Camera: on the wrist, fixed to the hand. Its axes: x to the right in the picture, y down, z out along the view.
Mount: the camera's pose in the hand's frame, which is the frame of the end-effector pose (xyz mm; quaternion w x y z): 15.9 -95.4 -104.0 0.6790 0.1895 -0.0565 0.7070
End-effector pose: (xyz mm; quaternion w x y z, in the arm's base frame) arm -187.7 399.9 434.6 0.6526 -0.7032 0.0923 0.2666
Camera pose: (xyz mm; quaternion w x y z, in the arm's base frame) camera -102.3 315.3 510.2 0.3931 -0.2735 0.5735 0.6647
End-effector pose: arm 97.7 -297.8 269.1 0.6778 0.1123 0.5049 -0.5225
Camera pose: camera -40.6 -277.5 243.8 0.8369 0.5322 0.1261 0.0224
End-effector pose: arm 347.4 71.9 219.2 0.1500 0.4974 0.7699 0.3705
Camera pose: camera 215.3 20.0 223.5 0.2109 -0.9315 -0.2328 -0.1836
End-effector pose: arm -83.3 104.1 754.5 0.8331 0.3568 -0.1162 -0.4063
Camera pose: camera -79.5 104.4 612.5 0.7788 0.2950 -0.4552 0.3150
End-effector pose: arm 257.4 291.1 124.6 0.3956 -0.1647 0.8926 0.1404
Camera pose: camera 217.4 162.1 168.5 0.2510 0.6021 0.7267 0.2152
